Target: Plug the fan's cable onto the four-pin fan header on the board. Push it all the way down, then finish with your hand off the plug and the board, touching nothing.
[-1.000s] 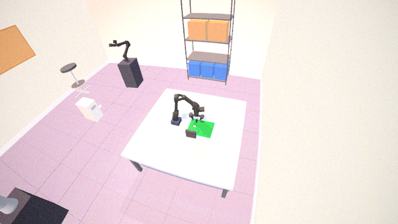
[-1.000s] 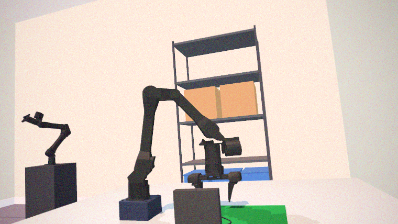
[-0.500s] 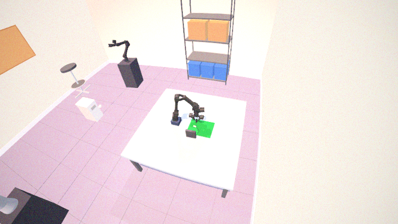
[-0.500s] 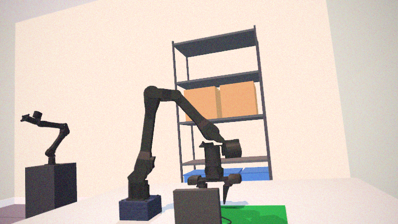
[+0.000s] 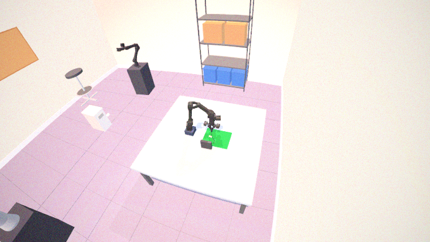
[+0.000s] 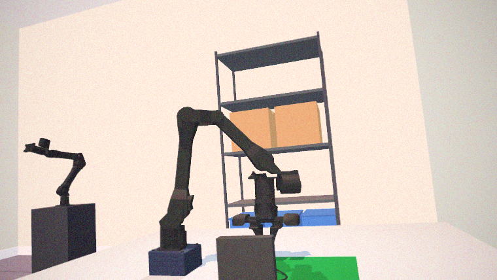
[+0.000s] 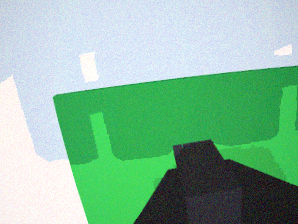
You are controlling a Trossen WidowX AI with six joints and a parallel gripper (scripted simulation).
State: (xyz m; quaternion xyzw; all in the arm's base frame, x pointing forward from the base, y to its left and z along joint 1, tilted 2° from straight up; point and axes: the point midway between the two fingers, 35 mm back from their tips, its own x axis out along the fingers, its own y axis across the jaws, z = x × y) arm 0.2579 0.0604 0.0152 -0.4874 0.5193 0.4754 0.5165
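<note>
The white four-pin header is 9 cm to the right of my gripper tip and 3 cm below it. Round my gripper tip: green board: 9 cm to the right, 8 cm ahead, 4 cm below; then dark fan plug: 1 cm to the right, 1 cm above; then dark grey fan: 24 cm to the right, 3 cm above, 1 cm behind.
</note>
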